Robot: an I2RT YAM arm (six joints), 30 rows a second.
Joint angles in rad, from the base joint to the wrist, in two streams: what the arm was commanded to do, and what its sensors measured. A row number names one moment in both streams.
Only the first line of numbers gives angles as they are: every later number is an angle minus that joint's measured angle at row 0.
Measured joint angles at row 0:
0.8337, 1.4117, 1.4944, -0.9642, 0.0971, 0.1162
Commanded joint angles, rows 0 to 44:
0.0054, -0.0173, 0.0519, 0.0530, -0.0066, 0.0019
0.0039, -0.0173, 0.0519, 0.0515, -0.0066, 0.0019
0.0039, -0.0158, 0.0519, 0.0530, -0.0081, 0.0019
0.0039, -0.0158, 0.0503, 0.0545, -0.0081, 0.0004
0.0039, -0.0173, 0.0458, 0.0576, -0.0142, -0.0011
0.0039, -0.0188, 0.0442, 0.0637, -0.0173, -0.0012
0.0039, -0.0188, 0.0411, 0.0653, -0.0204, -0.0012
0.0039, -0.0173, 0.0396, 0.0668, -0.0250, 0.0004
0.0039, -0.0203, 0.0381, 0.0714, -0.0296, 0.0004
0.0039, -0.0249, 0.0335, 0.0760, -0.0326, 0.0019
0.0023, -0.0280, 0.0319, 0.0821, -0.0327, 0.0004
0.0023, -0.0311, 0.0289, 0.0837, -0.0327, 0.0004
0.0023, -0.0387, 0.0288, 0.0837, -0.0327, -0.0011
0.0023, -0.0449, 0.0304, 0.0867, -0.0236, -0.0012
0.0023, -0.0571, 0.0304, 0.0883, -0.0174, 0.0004
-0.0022, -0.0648, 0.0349, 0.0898, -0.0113, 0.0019
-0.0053, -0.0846, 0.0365, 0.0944, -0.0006, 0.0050
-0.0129, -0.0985, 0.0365, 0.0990, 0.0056, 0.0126
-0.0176, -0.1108, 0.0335, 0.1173, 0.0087, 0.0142
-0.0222, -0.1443, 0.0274, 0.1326, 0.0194, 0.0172
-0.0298, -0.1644, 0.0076, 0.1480, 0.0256, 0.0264
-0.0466, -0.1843, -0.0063, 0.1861, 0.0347, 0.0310
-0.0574, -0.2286, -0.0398, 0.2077, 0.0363, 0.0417
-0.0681, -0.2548, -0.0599, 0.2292, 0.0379, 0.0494
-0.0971, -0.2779, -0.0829, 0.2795, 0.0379, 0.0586
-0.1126, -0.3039, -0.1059, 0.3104, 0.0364, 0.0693
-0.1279, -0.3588, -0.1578, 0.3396, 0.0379, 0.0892
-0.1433, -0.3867, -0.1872, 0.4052, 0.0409, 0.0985
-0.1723, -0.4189, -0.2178, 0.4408, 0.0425, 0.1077
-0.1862, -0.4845, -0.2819, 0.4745, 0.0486, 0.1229
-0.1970, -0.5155, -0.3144, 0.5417, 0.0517, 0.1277
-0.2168, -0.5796, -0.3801, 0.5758, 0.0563, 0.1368
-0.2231, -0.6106, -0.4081, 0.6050, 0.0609, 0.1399
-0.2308, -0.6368, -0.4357, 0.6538, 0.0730, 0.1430
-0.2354, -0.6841, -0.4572, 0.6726, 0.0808, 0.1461
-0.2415, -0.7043, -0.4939, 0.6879, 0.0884, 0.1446
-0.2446, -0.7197, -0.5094, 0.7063, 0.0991, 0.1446
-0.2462, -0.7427, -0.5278, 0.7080, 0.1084, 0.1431
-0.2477, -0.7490, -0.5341, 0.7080, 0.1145, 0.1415
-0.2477, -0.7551, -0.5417, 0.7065, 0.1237, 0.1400
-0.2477, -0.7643, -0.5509, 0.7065, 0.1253, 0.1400
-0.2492, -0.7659, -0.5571, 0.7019, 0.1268, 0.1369
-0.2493, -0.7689, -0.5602, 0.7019, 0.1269, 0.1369
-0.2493, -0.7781, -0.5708, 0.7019, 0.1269, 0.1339
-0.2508, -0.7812, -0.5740, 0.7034, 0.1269, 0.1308
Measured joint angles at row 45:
-0.2441, -0.7702, -0.5550, 0.6459, 0.1022, 0.1300
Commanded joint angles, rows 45 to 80:
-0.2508, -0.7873, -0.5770, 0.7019, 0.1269, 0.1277
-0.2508, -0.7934, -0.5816, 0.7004, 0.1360, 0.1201
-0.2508, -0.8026, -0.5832, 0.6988, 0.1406, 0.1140
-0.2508, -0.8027, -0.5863, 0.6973, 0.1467, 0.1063
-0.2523, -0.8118, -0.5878, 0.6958, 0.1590, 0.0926
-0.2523, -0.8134, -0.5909, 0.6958, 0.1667, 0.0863
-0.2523, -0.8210, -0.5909, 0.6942, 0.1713, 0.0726
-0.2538, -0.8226, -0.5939, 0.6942, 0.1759, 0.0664
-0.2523, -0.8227, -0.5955, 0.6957, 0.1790, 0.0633
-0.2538, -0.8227, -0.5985, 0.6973, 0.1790, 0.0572
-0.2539, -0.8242, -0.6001, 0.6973, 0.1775, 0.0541
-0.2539, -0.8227, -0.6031, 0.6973, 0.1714, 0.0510
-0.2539, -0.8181, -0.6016, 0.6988, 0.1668, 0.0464
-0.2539, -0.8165, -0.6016, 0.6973, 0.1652, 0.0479
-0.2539, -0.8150, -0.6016, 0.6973, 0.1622, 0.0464
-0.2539, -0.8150, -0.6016, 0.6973, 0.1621, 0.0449
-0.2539, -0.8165, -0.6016, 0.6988, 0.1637, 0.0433
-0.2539, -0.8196, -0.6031, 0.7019, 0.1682, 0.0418
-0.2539, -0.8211, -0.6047, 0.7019, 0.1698, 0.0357
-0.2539, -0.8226, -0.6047, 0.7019, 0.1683, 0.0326
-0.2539, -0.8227, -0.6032, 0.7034, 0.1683, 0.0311
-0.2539, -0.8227, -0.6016, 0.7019, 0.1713, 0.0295
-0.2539, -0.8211, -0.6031, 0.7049, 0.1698, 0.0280
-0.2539, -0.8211, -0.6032, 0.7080, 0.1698, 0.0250
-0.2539, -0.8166, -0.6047, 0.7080, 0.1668, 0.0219
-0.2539, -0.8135, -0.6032, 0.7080, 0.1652, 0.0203
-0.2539, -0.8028, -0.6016, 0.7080, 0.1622, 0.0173
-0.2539, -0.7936, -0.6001, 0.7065, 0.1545, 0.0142
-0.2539, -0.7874, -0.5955, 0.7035, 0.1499, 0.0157
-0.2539, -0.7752, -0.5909, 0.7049, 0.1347, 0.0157
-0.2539, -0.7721, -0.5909, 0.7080, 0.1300, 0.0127
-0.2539, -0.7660, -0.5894, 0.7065, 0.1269, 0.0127
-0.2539, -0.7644, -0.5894, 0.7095, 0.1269, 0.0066
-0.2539, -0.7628, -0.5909, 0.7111, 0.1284, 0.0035
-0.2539, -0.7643, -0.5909, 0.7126, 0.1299, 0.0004
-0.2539, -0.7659, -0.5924, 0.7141, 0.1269, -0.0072
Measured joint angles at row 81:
-0.2491, -0.7657, -0.6027, 0.6653, 0.1366, 0.0198
